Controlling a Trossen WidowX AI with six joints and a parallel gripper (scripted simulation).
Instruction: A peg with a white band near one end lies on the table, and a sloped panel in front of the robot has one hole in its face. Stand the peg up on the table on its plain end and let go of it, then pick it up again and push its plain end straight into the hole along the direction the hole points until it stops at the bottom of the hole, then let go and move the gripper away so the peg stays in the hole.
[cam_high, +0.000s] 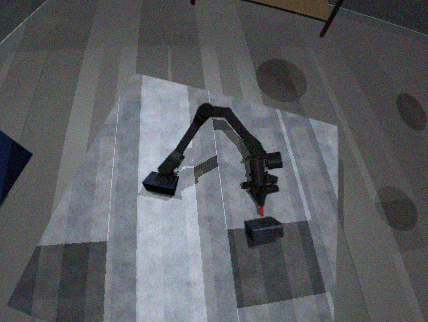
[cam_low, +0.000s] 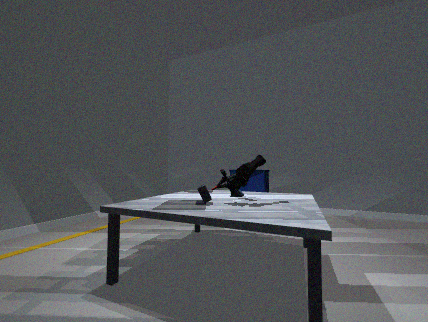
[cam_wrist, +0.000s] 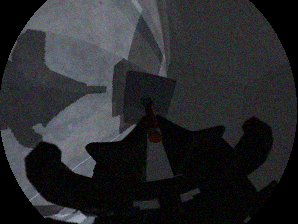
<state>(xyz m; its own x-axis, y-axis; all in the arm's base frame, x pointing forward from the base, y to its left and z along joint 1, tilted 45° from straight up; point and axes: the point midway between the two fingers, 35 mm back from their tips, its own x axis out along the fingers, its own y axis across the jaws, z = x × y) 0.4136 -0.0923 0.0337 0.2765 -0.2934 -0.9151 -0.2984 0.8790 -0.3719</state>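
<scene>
My gripper tip is 2 cm short of the dark sloped panel, 8 cm to the left of it and 4 cm above it. Round my gripper tip: red peg: 1 cm to the left, 1 cm above.
</scene>
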